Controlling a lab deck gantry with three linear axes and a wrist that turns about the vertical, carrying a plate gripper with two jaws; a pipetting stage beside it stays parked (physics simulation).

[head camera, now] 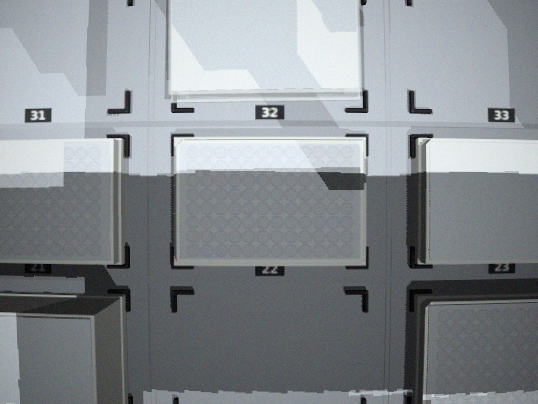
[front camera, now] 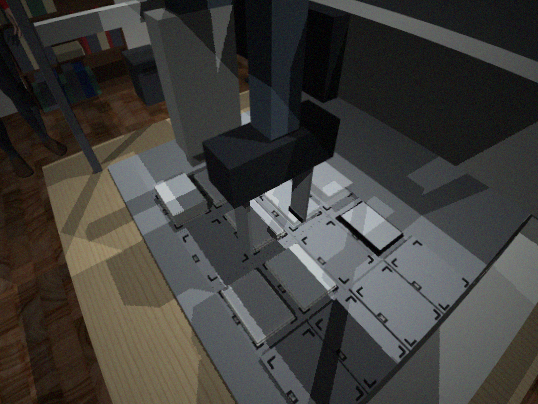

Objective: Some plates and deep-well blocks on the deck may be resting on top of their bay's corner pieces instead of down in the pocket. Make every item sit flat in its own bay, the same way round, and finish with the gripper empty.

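Places are measured from the robot's base along level axes (x left, y back, z up), in metres.
Pixels of known places: gripper, fingertip midpoint: (front camera: 272, 230); robot's base, link origin: (front camera: 156, 196).
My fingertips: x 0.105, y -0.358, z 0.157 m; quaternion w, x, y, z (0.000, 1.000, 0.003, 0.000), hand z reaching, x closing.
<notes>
For each thing: its top centre in the pictures, then the offset to it from my fingertips.
- tall block, top centre: (front camera: 178, 192) dz -0.115, dx -0.062, dy +0.294 m
- black-edged item, top centre: (front camera: 371, 224) dz -0.139, dx +0.255, dy -0.038 m
- clear item, top centre: (front camera: 323, 175) dz -0.115, dx +0.259, dy +0.130 m
My gripper (front camera: 275, 232) is open and empty, its two jaws apart above the bay 22 area; they do not show in the head view. A well plate (front camera: 265, 220) (head camera: 270, 215) lies square in bay 22, with thin strips of its corner pieces showing; its exact height is hard to tell. A plate (front camera: 280, 196) (head camera: 265, 50) in bay 32 is shifted left in the head view, over its left corner pieces. A well plate (head camera: 50, 215) is in bay 21, and a plate (front camera: 300, 277) (head camera: 485, 215) in bay 23. A tall block (front camera: 182, 200) (head camera: 50, 360) stands below bay 21.
Another well plate (front camera: 257, 305) (head camera: 485, 350) lies below bay 23 in the head view. A black-edged item (front camera: 372, 225) and a clear item (front camera: 330, 185) sit towards the back of the deck. The grey pipetting stage (front camera: 200, 85) stands behind the gripper.
</notes>
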